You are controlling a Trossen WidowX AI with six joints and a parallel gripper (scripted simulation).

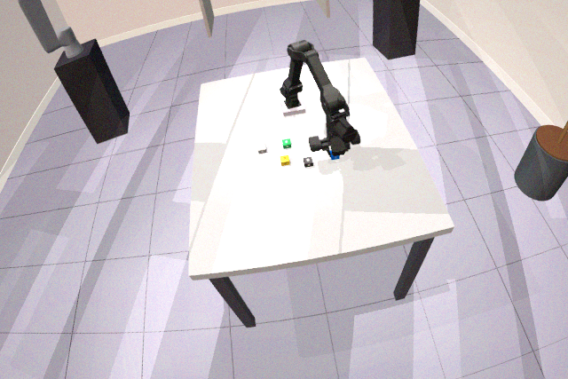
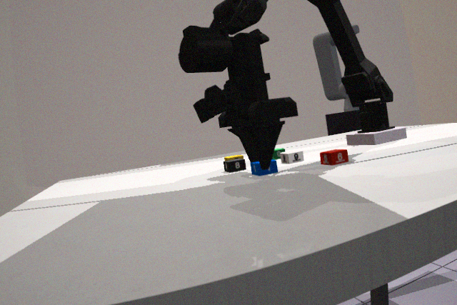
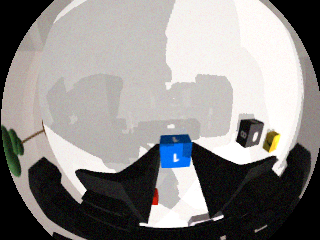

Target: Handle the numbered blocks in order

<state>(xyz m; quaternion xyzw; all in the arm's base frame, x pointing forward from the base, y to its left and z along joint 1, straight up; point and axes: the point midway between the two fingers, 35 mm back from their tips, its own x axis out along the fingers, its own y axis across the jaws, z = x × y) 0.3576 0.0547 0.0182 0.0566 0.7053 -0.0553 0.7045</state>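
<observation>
The blue block is 10 mm behind my gripper tip. From my gripper tip the other things lie so: black block: 100 mm to the right, 10 mm behind; red block: 100 mm behind, 60 mm to the left; white-grey block: 100 mm behind, 50 mm to the right.
</observation>
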